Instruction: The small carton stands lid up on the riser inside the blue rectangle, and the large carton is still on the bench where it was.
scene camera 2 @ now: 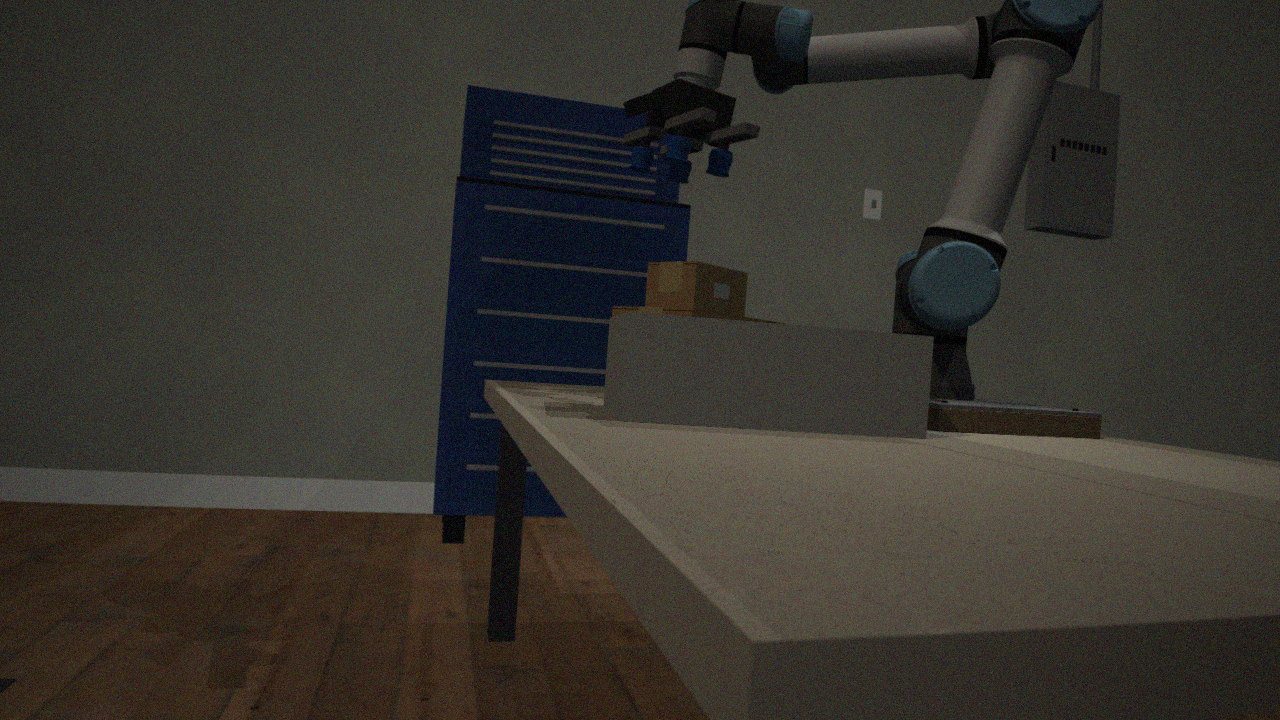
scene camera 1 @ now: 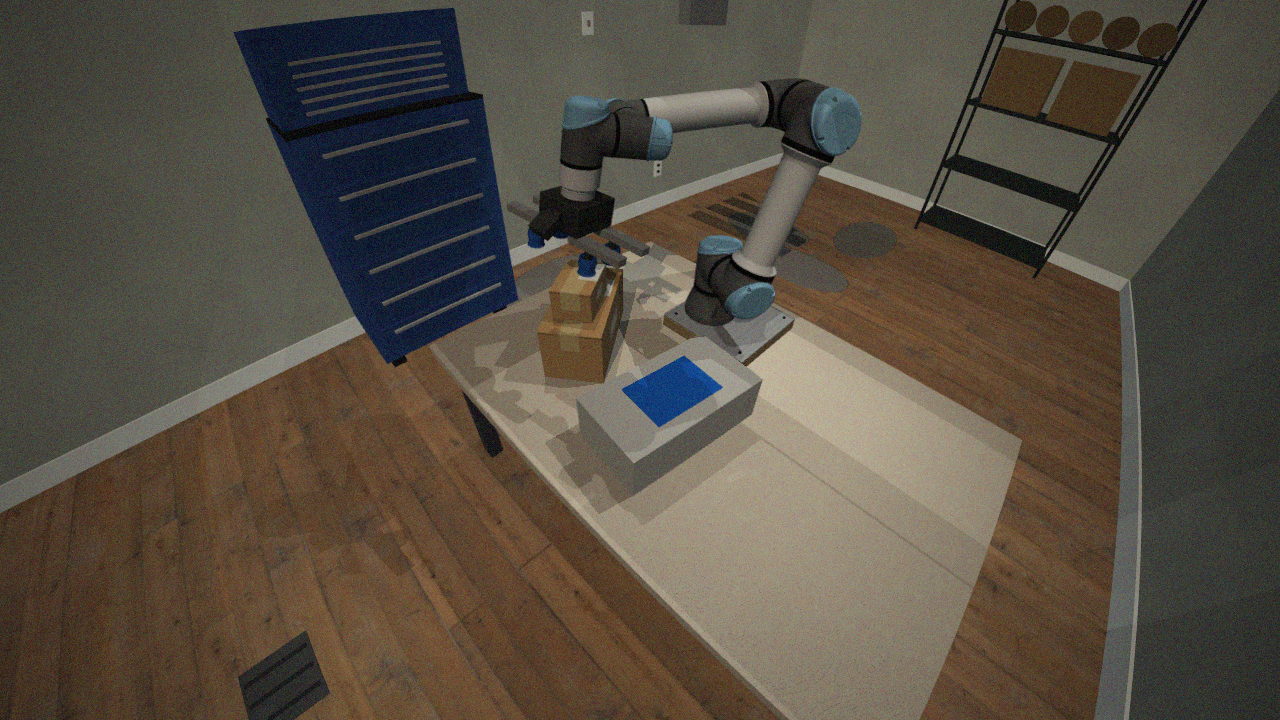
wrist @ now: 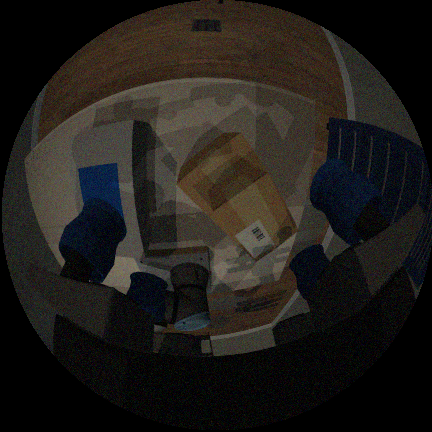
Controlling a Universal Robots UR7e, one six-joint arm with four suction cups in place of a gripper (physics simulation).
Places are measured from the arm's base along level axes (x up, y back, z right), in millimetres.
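Pixels of known places: hand, tool point: [scene camera 2: 676, 171] [scene camera 1: 572, 252] [wrist: 222, 249]; arm's base, link origin: [scene camera 1: 710, 310] [wrist: 188, 274].
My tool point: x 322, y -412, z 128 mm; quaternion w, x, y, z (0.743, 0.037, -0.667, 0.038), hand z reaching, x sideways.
For each thing: its top centre in the pictures, then the offset to it from my tool point. Level surfaces: height alone.
- small brown carton, top centre: [scene camera 2: 698, 267] [wrist: 261, 223] [scene camera 1: 578, 276] dx -134, dy +93, dz +83 mm
- large brown carton, top centre: [scene camera 2: 704, 315] [wrist: 252, 211] [scene camera 1: 583, 297] dx -213, dy +116, dz +94 mm
- bench, surface height: dx -362 mm
- grey riser, top centre: [scene camera 2: 760, 326] [scene camera 1: 672, 388] [wrist: 99, 201] dx -242, dy +12, dz -255 mm
- blue rectangle, top centre: [scene camera 1: 672, 388] [wrist: 99, 201] dx -242, dy +12, dz -255 mm
The small brown carton [scene camera 1: 575, 298] [scene camera 2: 673, 288] [wrist: 260, 210] sits upright on top of the large brown carton [scene camera 1: 571, 356] [wrist: 207, 175], which stands on the bench [scene camera 1: 805, 537] [scene camera 2: 859, 537]. In scene camera 2 the riser hides most of the large carton. The grey riser [scene camera 1: 617, 425] [scene camera 2: 769, 376] [wrist: 107, 145] stands beside them, with the blue rectangle [scene camera 1: 671, 390] [wrist: 100, 180] on its top and no carton in it. My gripper [scene camera 1: 572, 248] [scene camera 2: 680, 161] is open, its four blue cups bearing nothing, and hangs above the small carton with a visible gap.
The arm's base plate [scene camera 1: 771, 333] [scene camera 2: 1020, 419] is behind the riser, close to the cartons. A tall blue tool cabinet [scene camera 1: 411, 223] [scene camera 2: 554, 295] [wrist: 372, 145] stands past the bench end. A shelf rack [scene camera 1: 1011, 175] stands by the far wall.
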